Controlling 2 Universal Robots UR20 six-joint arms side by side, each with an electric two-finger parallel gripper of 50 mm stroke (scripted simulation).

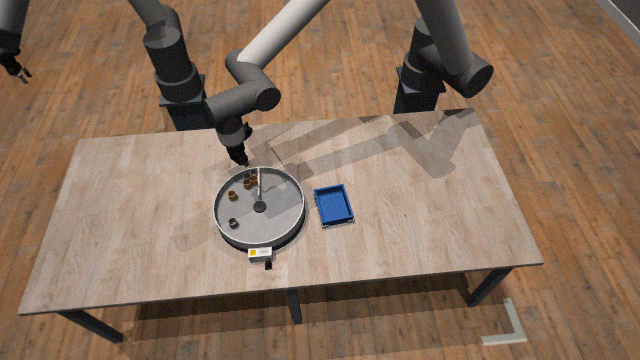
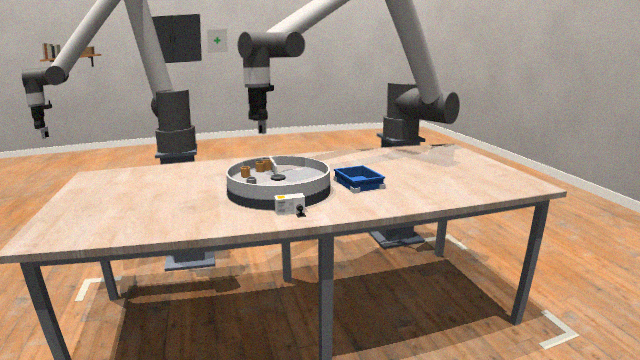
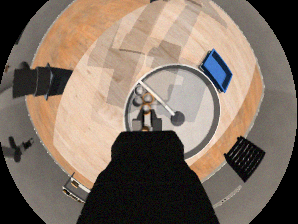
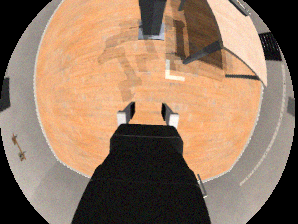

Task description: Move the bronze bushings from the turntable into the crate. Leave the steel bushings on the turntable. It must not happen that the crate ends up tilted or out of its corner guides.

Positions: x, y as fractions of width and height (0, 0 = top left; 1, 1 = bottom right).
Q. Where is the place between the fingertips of my right gripper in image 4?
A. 0.50, 0.48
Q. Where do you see a blue crate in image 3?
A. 0.73, 0.30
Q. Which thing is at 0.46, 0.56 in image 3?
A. My left gripper.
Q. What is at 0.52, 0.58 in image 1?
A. A blue crate.
